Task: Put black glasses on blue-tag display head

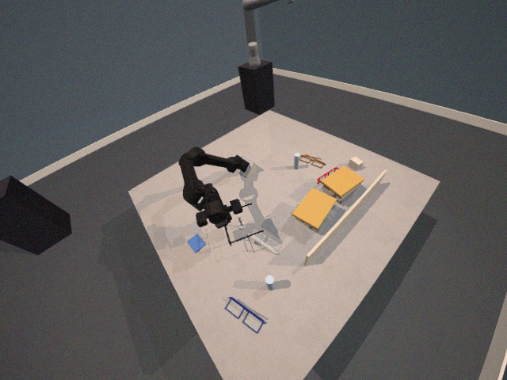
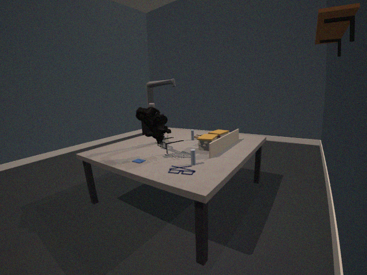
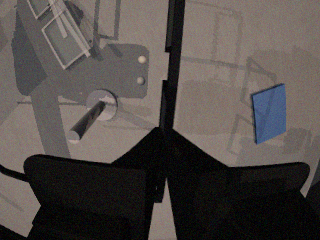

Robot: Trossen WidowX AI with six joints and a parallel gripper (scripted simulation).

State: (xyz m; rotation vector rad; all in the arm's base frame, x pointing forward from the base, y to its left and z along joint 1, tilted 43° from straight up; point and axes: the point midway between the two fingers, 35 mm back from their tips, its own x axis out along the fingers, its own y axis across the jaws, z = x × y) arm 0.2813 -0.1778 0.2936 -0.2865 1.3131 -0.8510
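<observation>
The grey post is 1 cm ahead of my gripper tip, 7 cm to the left of it and 8 cm below it. Round my gripper tip: long beige board 35 cm ahead, 44 cm to the left, 5 cm below; beige block 19 cm ahead, 78 cm to the left, 8 cm below; blue tag 8 cm behind, 15 cm to the right, 10 cm below.
</observation>
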